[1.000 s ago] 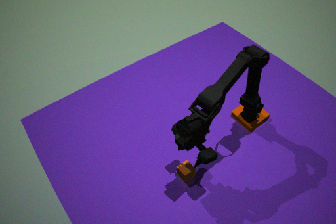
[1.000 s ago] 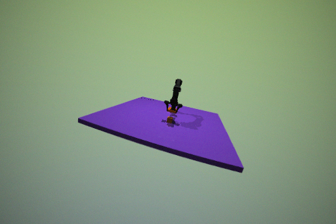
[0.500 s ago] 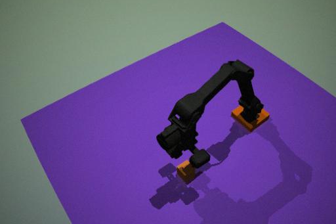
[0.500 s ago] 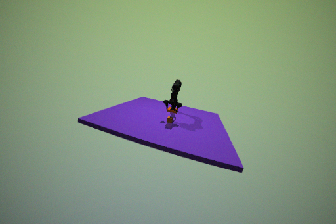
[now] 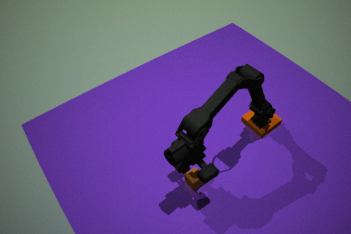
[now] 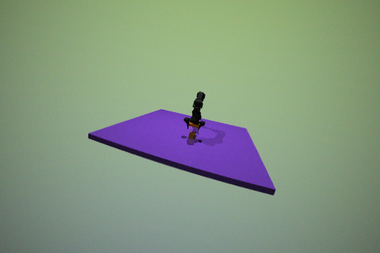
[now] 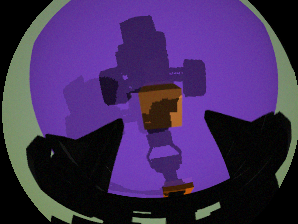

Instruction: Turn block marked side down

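Now: the orange block 10 mm behind my gripper tip and 50 mm below it.
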